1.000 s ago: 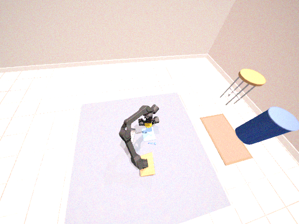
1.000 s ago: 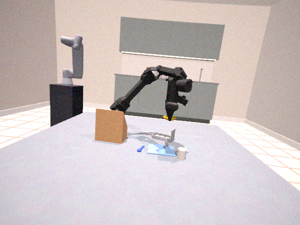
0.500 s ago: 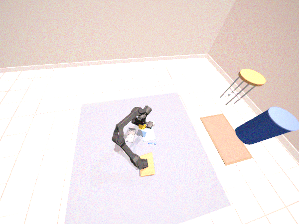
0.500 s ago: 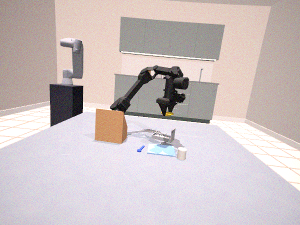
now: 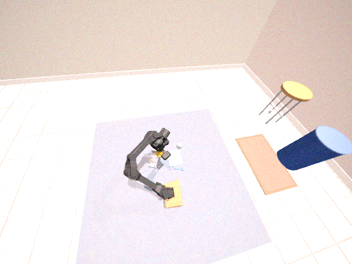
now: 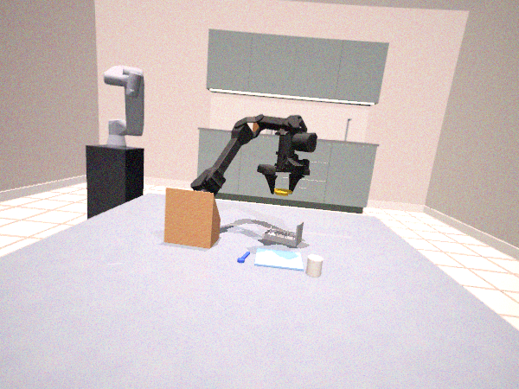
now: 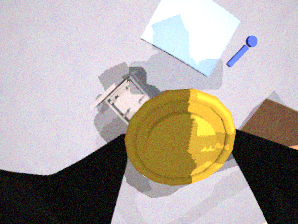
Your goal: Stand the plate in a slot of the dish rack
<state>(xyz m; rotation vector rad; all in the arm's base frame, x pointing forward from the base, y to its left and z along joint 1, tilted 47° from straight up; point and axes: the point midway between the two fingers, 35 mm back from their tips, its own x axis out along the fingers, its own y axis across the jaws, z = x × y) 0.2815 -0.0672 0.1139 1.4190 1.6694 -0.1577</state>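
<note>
Right now the grey dish rack is 17 cm below my gripper tip, 6 cm to the left of it and 2 cm ahead of it. Round my gripper tip: white-blue board 19 cm below, 13 cm to the right, 1 cm ahead; blue spoon 19 cm below, 16 cm to the right, 10 cm behind; yellow plate 1 cm above.
</note>
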